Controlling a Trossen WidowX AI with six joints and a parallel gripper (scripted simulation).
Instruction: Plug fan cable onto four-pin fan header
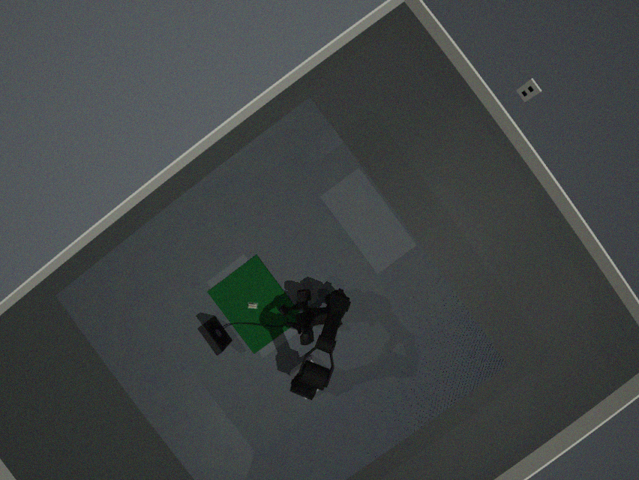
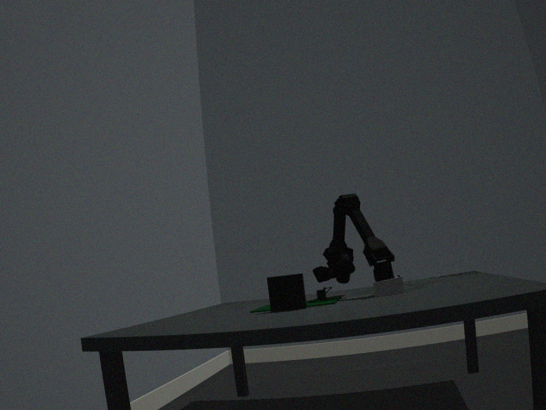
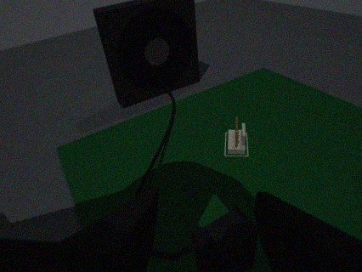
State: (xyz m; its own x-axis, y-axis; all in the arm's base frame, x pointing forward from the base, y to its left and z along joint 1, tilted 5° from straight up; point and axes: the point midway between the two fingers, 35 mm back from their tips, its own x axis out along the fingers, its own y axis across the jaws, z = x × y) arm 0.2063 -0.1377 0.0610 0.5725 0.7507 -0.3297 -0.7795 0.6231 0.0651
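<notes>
The dark plug is 6 cm below my gripper tip and 1 cm ahead of it. From my gripper tip the other things lie so: black fan: 24 cm to the left, 12 cm ahead, 2 cm below; then green board: 10 cm below, 10 cm ahead, 7 cm to the left.
</notes>
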